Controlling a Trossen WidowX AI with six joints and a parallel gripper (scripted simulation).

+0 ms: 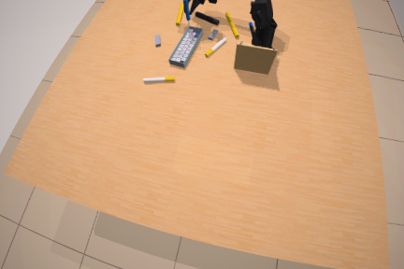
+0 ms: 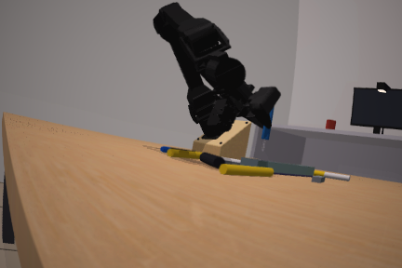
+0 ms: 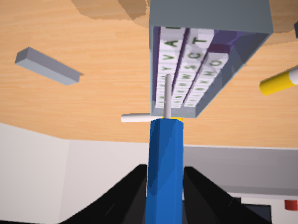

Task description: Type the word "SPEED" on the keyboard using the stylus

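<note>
My gripper tip is 100 mm past the grey block, 100 mm above it and 10 mm to the right of it. Round my gripper tip: stylus (10 mm below); then dark cylinder (90 mm to the right, 90 mm below, 60 mm behind).
</note>
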